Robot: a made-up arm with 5 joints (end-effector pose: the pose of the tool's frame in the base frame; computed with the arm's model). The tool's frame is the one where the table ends.
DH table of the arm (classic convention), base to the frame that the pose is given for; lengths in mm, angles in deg. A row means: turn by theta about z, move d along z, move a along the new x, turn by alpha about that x. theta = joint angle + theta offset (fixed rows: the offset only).
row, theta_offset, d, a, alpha
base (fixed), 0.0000, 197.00, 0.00, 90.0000
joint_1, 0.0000, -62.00, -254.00, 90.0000
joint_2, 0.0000, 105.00, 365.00, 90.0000
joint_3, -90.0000, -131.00, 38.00, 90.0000
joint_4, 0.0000, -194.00, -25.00, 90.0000
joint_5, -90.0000, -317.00, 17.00, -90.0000
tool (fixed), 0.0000, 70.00, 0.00, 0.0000
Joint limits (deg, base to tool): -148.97..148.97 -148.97..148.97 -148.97..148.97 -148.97..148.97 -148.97..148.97
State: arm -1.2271 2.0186 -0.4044 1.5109 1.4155
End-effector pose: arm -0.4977 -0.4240 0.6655 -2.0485 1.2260 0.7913
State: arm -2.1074 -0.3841 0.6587 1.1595 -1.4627
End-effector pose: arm -0.4831 0.1832 0.3200 1.1262 -1.8150 -1.2764
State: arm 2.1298 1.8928 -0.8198 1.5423 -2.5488
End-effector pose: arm 0.4796 -0.5533 -0.3114 2.7514 1.1258 0.1445
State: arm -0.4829 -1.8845 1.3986 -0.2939 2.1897
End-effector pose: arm -0.6107 0.4473 0.2727 0.9768 -0.1946 1.2648
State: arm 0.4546 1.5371 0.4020 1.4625 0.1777
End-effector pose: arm -0.0697 -0.3805 -0.3190 -0.6679 0.7443 -0.9964
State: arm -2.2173 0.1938 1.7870 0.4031 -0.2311
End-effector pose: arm -0.2773 0.1832 0.3534 -0.1261 -2.0467 -0.2286
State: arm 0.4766 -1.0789 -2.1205 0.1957 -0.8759
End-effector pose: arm -0.3222 0.3630 0.1707 0.4752 -1.5337 0.9055
